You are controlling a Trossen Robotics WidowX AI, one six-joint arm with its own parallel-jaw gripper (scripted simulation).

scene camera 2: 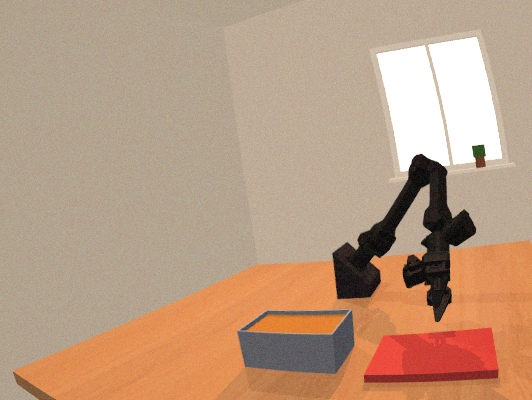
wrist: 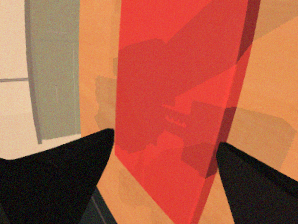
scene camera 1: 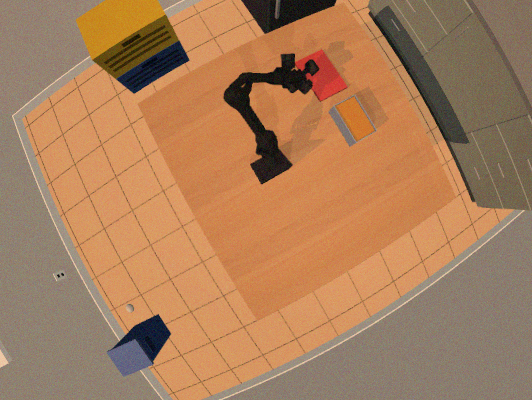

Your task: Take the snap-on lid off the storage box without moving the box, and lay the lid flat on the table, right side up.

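A red lid is visible in the wrist view [179,77], in scene camera 1 and in scene camera 2. On the red lid, [scene camera 1: 317,61] and [scene camera 2: 470,354] are the same spot.
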